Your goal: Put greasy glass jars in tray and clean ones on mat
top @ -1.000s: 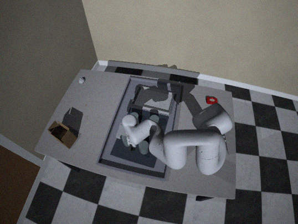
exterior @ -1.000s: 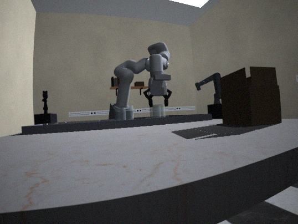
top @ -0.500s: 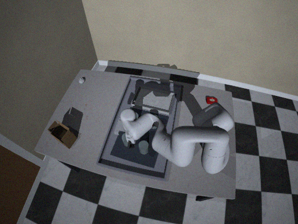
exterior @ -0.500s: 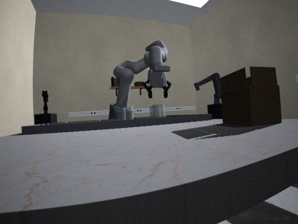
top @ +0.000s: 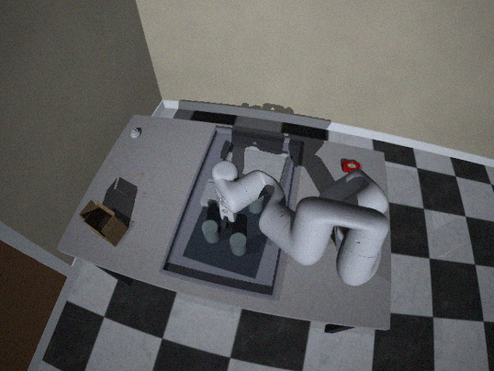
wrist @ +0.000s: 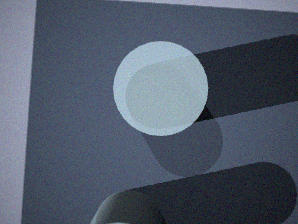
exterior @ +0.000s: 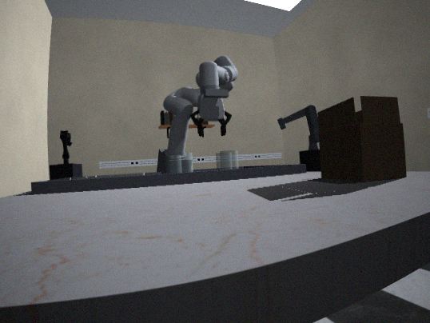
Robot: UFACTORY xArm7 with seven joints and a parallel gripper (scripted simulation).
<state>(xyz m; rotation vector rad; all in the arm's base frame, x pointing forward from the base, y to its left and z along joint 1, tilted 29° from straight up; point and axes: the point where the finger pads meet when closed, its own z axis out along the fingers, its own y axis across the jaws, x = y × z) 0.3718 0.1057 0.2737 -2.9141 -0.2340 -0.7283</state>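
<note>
Right now the dark drying mat is 20 mm ahead of my hand, 50 mm to the right of it and 170 mm below it. The rest, counted from my hand: light grey tray (70 mm ahead, 360 mm to the right, 160 mm below); then red object (380 mm behind, 570 mm to the right, 150 mm below); then cardboard box (520 mm ahead, 230 mm to the left, 110 mm below).
</note>
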